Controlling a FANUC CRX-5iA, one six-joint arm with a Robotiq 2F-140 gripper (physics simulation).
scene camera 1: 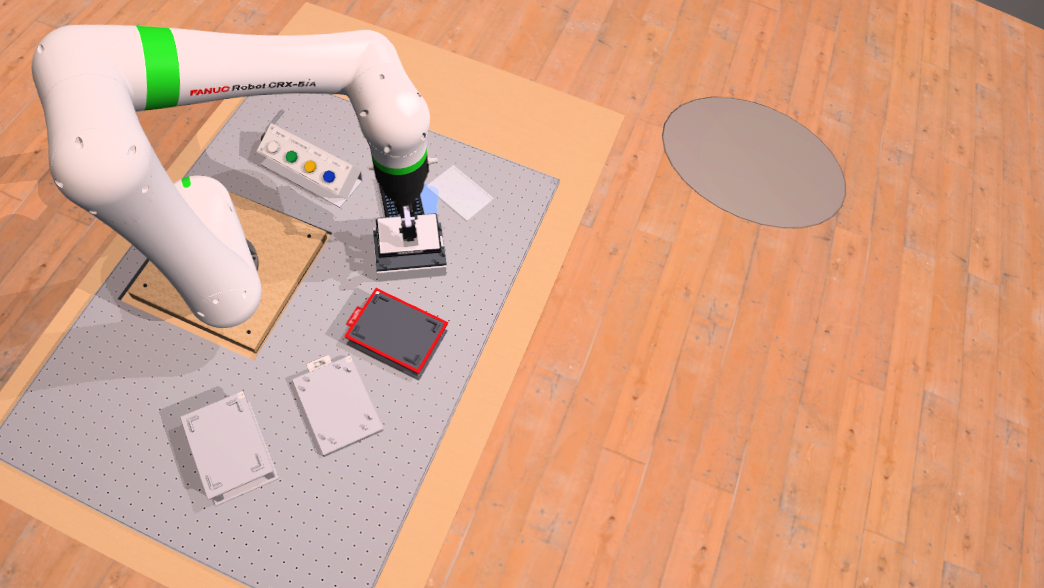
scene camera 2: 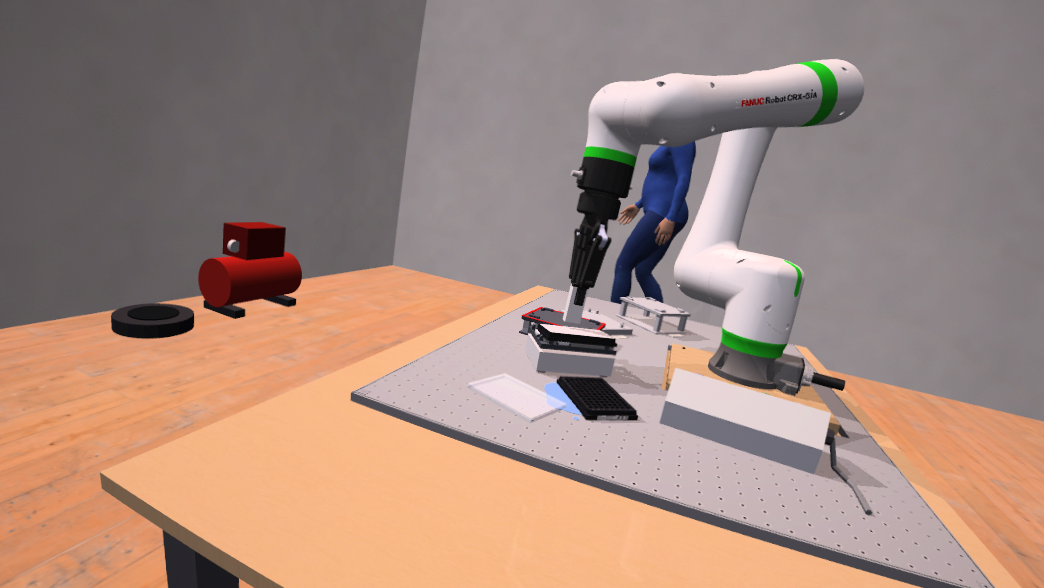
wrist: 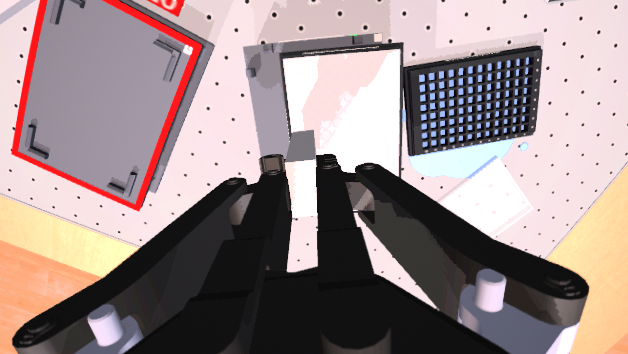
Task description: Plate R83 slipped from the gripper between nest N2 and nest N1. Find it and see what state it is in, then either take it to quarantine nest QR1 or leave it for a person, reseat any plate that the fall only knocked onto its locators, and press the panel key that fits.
Note:
My gripper is shut, with nothing in its grasp. Also in view: a white-lidded plate. Also in view: a clear lid and an N2 station.
My gripper is seen too in scene camera 1 and in the wrist view.

